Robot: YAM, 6 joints.
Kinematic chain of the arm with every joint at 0, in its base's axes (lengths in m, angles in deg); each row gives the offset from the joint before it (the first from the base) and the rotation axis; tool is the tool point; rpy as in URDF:
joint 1: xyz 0 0 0.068 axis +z
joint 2: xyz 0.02 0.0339 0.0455 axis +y
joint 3: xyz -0.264 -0.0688 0 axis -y
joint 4: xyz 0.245 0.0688 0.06 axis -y
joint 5: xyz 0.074 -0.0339 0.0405 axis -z
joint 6: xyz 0.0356 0 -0.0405 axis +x
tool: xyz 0 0 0 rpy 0 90 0
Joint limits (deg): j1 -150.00..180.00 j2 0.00..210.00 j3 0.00..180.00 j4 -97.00..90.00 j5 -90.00..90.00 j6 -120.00..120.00
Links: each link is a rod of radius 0.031 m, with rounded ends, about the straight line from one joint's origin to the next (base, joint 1, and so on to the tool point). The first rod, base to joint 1, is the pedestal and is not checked.
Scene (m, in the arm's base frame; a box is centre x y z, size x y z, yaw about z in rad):
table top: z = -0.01
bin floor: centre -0.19 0.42 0 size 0.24 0.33 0.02 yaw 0.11
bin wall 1: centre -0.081 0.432 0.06 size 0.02 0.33 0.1 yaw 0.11
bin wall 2: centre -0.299 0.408 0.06 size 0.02 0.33 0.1 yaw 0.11
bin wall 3: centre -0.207 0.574 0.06 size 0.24 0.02 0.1 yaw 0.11
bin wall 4: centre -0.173 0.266 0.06 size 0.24 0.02 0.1 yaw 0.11
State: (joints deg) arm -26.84 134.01 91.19 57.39 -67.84 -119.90
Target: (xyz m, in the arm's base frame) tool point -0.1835 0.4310 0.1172
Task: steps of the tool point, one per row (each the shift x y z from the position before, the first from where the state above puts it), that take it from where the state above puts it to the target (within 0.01 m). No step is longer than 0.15 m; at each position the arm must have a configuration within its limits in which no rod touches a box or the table.
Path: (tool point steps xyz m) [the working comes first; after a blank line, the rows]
Joints at the target: 108.88 134.89 75.64 56.89 -73.48 -119.90
Straight joint move there: touches bin wall 1.

1: 0.0301 0.1166 0.0027
2: 0.0018 0.1195 0.0027
3: -0.0263 0.1156 0.0027
4: -0.0525 0.1053 0.0025
5: -0.0752 0.0892 0.0025
6: -0.0934 0.0683 0.0024
7: -0.1059 0.0440 0.0024
8: -0.1124 0.0175 0.0023
9: -0.1124 -0.0094 0.0023
10: -0.1059 -0.0354 0.0022
11: 0.0000 0.0000 -0.1104

